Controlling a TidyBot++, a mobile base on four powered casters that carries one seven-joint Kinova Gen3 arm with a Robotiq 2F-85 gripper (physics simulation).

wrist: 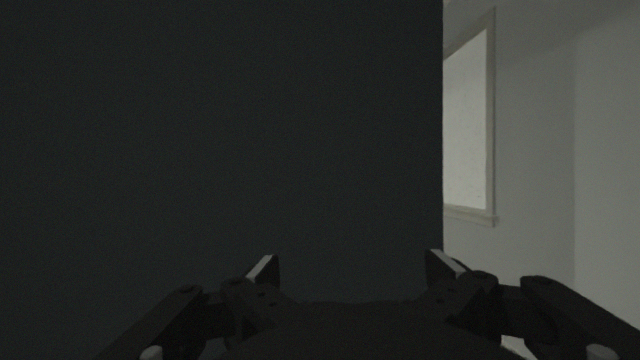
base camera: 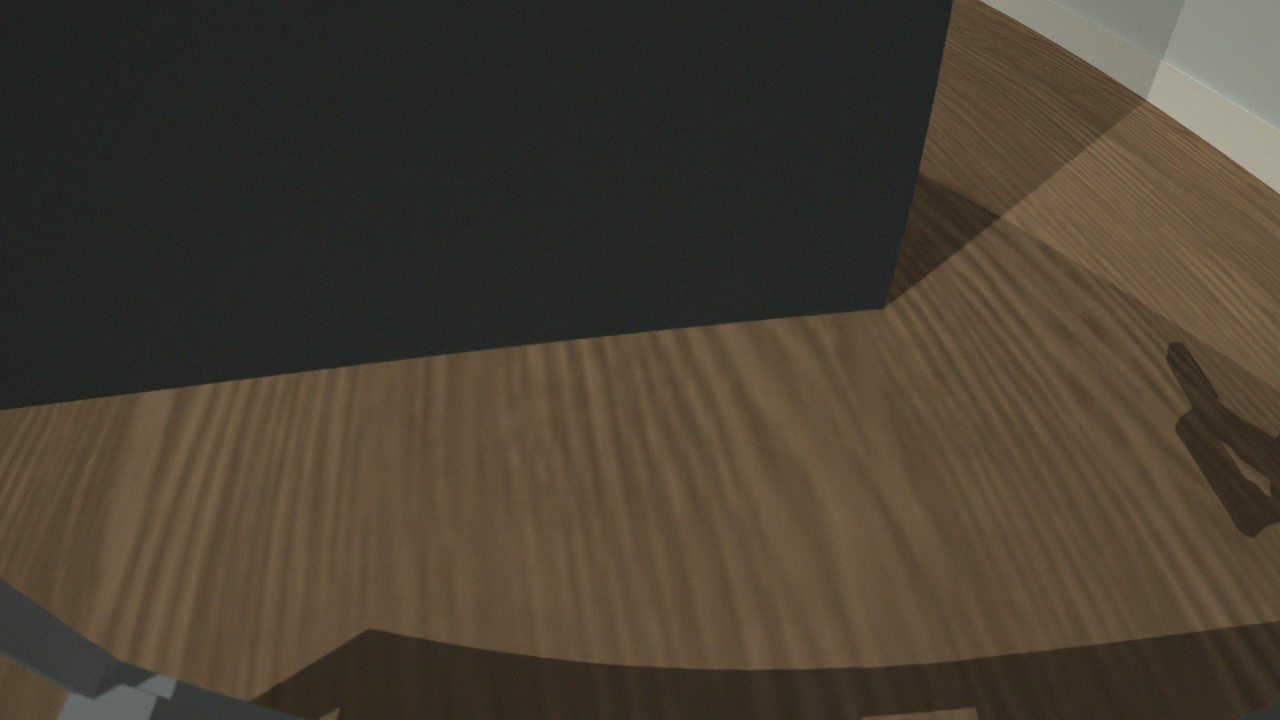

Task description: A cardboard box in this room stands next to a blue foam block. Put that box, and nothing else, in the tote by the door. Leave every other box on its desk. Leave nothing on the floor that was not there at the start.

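Places are measured from the arm's base along level axes (x right, y back, z down), in metres.
Pixels of known places: gripper, fingertip midpoint: (wrist: 350, 268).
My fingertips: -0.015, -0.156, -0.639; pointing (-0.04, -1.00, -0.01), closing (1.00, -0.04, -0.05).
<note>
Behind a point stands the place of what it marks, as x, y, z.
My gripper (wrist: 350, 268) {-0.015, -0.156, -0.639} is open and empty in the wrist view, its two fingertips wide apart in front of a dark panel. The cardboard box, the blue foam block, the tote and the desks do not show in either view.
A tall dark grey partition (base camera: 465, 179) {-0.138, -0.461, 0.255} (wrist: 220, 150) {-0.242, -0.436, -0.741} stands close ahead; its right edge shows in both views. Beyond it, a pale wall (base camera: 1226, 53) {0.998, -1.177, 0.236} (wrist: 535, 150) {0.925, -1.488, -0.810} runs at the right, with a window (wrist: 467, 125) {0.802, -1.982, -1.037} in the wrist view. Shadows lie on the wood floor (base camera: 626, 501) {-0.032, -0.340, 0.397}.
</note>
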